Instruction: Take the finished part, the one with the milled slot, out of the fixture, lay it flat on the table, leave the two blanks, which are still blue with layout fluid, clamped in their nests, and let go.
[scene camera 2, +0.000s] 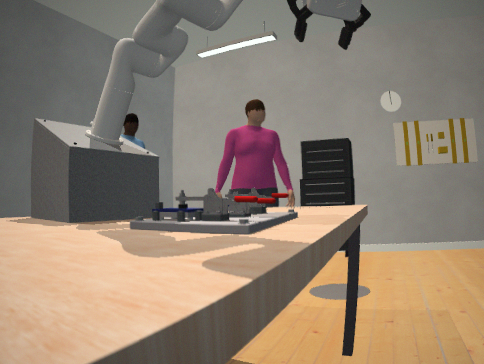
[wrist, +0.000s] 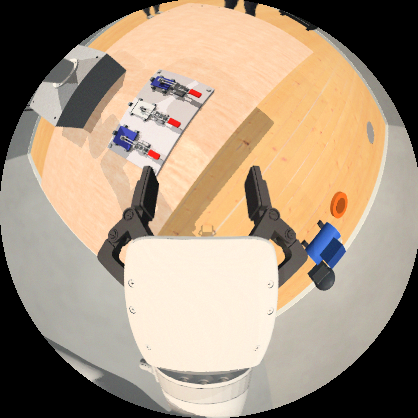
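Where they show: gripper, fingertip midpoint: (scene camera 2: 321, 43) (wrist: 200, 172); arm's base, link origin: (scene camera 2: 104, 138).
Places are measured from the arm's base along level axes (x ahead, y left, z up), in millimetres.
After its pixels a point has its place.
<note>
My gripper (scene camera 2: 322, 42) @[x 667, y -5, z 102 mm] (wrist: 200, 172) @[x 667, y -5, z 102 mm] is open and empty, high above the table and well away from the fixture. The fixture plate (scene camera 2: 190, 227) (wrist: 192, 91) lies on the table with three nests in a row, each with a red-handled toggle clamp. The silvery-white part (wrist: 141, 109) @[x 397, y 10, z -188 mm] sits in the middle nest; its slot is too small to make out. One blue blank (wrist: 125, 138) (scene camera 2: 175, 210) sits in the nest nearest the gripper in the wrist view. The other blue blank (wrist: 161, 83) @[x 380, y 117, z -193 mm] sits in the farthest nest. Clamp arms reach over the parts.
The wooden table (scene camera 2: 65, 280) @[x 597, y -440, z -239 mm] (wrist: 240, 45) @[x 416, y 496, z -239 mm] has a long edge beside the clamp handles. The arm's grey pedestal (scene camera 2: 112, 185) @[x 126, y -54, z -149 mm] (wrist: 95, 95) @[x 126, y -35, z -192 mm] stands behind the nests. A person in magenta (scene camera 2: 254, 155) and one in blue (scene camera 2: 133, 138) stand beyond the table. A black cabinet (scene camera 2: 326, 162) stands by the wall.
</note>
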